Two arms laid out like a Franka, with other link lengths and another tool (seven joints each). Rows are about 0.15 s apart.
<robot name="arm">
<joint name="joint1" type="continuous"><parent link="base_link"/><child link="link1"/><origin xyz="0 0 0.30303" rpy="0 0 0"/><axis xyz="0 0 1"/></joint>
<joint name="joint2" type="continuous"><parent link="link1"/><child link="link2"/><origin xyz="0 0 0" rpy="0 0 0"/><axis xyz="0 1 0"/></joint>
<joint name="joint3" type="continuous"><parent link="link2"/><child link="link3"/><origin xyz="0 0 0.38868" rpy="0 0 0"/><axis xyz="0 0 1"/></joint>
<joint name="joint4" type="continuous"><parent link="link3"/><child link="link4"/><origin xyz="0.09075 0 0" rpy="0 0 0"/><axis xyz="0 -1 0"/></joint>
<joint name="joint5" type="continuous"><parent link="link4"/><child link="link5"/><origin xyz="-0.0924 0 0.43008" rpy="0 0 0"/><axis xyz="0 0 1"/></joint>
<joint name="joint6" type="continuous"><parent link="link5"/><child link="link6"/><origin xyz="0 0 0" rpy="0 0 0"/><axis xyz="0 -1 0"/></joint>
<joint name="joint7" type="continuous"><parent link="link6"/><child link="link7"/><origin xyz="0.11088 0 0" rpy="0 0 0"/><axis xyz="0 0 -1"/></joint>
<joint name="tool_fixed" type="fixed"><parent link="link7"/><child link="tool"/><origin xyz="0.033 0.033 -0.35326" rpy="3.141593 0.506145 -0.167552"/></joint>
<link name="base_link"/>
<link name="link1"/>
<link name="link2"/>
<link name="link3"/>
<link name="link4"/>
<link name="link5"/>
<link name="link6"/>
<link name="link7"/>
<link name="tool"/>
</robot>
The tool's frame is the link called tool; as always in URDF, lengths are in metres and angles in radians. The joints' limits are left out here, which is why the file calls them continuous.
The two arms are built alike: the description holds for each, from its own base.
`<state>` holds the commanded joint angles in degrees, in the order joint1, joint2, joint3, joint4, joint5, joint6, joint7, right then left.
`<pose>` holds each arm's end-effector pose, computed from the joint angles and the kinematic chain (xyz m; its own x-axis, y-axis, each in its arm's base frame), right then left.
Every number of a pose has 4 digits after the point.
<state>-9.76 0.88 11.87 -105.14 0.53 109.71 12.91 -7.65 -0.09 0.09 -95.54 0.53 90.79 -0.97</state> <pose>0.7070 0.0534 0.3181 0.8484 -0.3007 -0.4355 -0.3502 -0.9360 -0.0359 0.6405 -0.0479 0.3796 0.7985 -0.2340 -0.5546 -0.2792 -0.9602 0.0031</pose>
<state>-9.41 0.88 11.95 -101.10 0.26 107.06 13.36 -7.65 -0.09 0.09 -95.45 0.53 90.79 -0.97</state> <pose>0.7161 0.0574 0.3533 0.8591 -0.3011 -0.4139 -0.3483 -0.9365 -0.0417 0.6410 -0.0479 0.3804 0.7994 -0.2341 -0.5534 -0.2792 -0.9602 0.0029</pose>
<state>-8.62 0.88 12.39 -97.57 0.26 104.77 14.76 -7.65 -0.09 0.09 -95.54 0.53 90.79 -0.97</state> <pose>0.7217 0.0722 0.3844 0.8669 -0.3019 -0.3967 -0.3498 -0.9353 -0.0526 0.6405 -0.0479 0.3796 0.7985 -0.2340 -0.5546 -0.2792 -0.9602 0.0031</pose>
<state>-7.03 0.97 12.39 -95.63 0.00 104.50 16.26 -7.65 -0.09 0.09 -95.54 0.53 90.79 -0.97</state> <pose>0.7288 0.0905 0.4038 0.8781 -0.2994 -0.3731 -0.3461 -0.9360 -0.0634 0.6405 -0.0479 0.3796 0.7985 -0.2340 -0.5546 -0.2792 -0.9602 0.0031</pose>
